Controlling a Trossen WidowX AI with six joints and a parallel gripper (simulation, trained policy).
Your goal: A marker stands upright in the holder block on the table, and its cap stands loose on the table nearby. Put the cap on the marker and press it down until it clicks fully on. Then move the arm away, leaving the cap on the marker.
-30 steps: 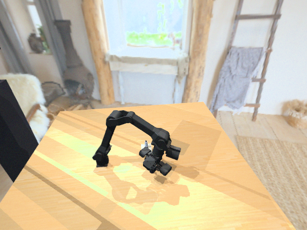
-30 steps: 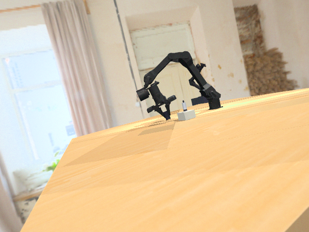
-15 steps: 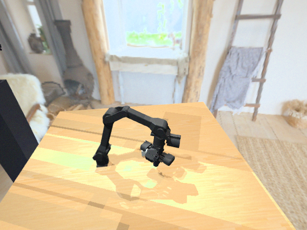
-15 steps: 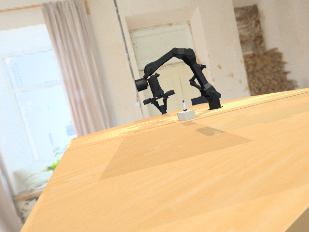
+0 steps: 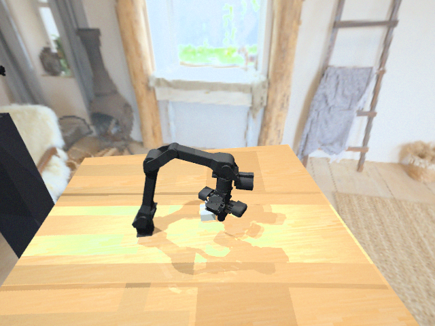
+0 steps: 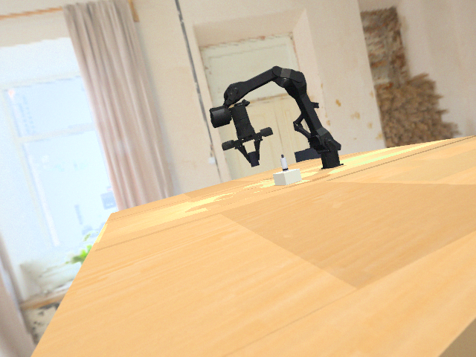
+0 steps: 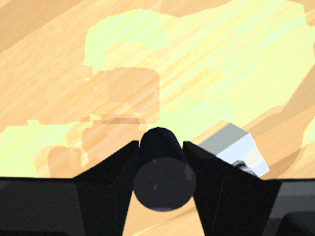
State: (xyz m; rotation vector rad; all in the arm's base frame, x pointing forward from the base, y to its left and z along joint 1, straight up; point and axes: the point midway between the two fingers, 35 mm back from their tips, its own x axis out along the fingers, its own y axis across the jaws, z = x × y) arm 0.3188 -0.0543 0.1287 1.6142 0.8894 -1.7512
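Now: gripper tip 5 cm past the white holder block, 11 cm to the right of it and 7 cm above it. From my gripper tip the other things lie so: dark cap: 1 cm above.
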